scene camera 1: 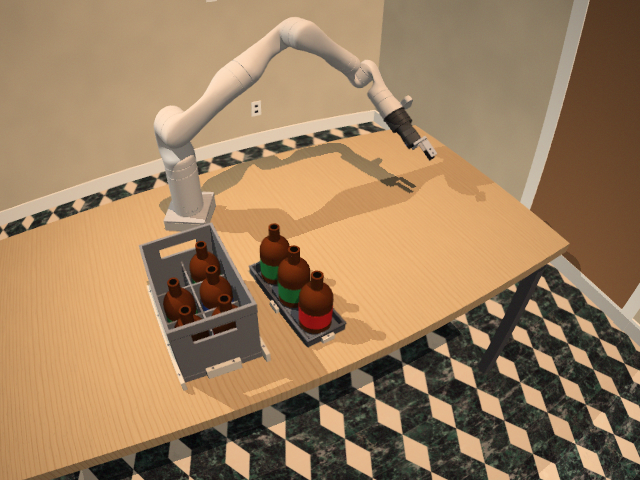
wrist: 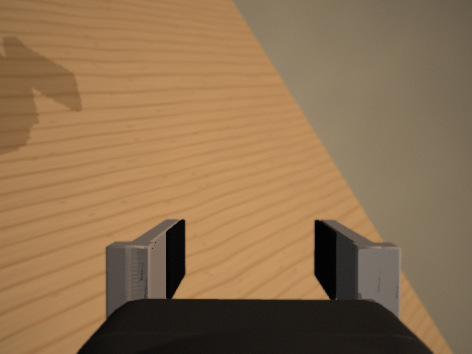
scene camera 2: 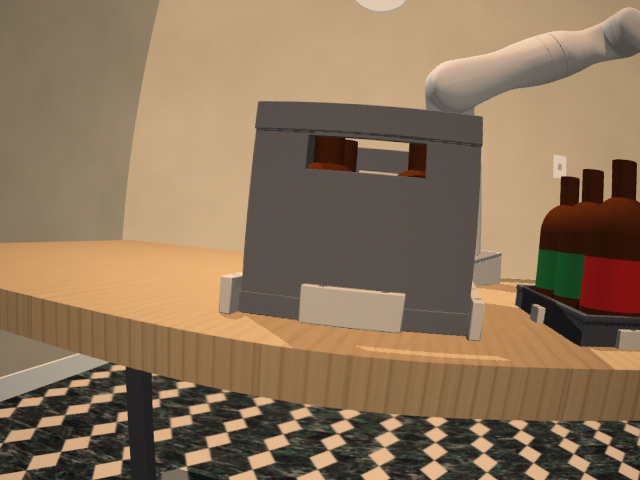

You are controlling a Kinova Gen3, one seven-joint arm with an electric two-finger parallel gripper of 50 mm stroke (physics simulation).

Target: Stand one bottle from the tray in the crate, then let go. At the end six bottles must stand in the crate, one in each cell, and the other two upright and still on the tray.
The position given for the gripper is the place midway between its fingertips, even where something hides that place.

In view: the gripper [scene camera 1: 433,157], a grey crate [scene camera 2: 417,236], a dark tray [scene camera 1: 291,315], a red-label bottle [scene camera 1: 316,298], a green-label bottle [scene camera 2: 573,232] and a green-labelled bottle [scene camera 2: 569,192].
The grey crate is seen too in scene camera 1 [scene camera 1: 193,358]. The green-label bottle also shows in scene camera 1 [scene camera 1: 294,272]. The green-labelled bottle also shows in scene camera 1 [scene camera 1: 273,249]. The wrist view does not show the grey crate: it is out of frame. The wrist view does not show the dark tray: it is out of frame.
